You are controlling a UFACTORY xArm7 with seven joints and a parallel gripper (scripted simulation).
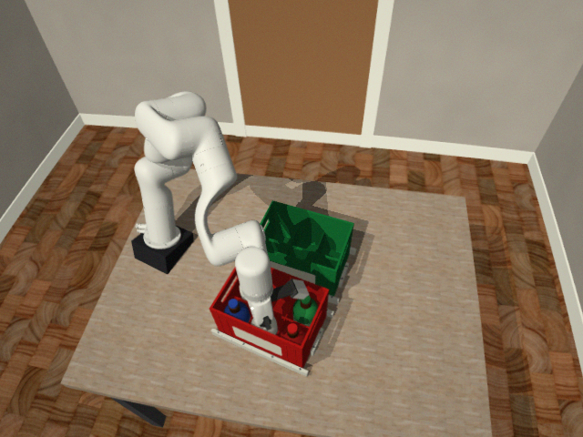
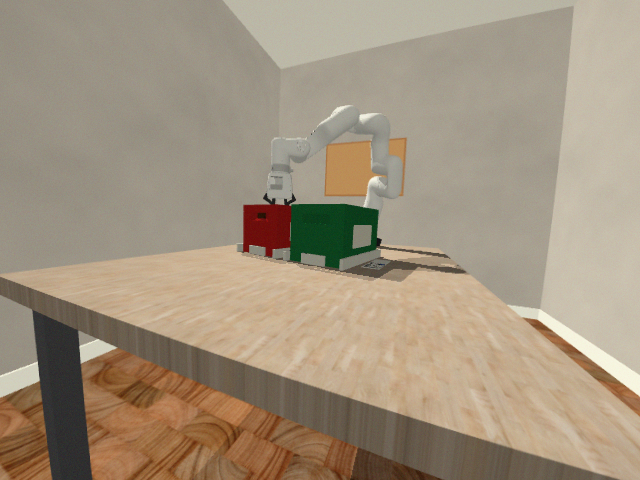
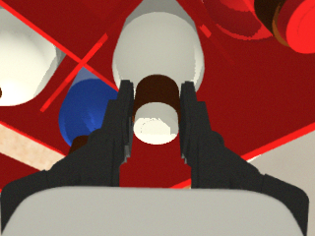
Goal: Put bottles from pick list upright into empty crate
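The red crate is 7 cm below my hand, 4 cm to the left of it and 2 cm ahead of it. The rest, counted from my hand: red-labelled bottle: 8 cm ahead, 7 cm below, 3 cm to the right; then green-labelled bottle: 11 cm ahead, 7 cm below, 5 cm to the left; then blue-labelled bottle: 8 cm behind, 7 cm below, 3 cm to the left.
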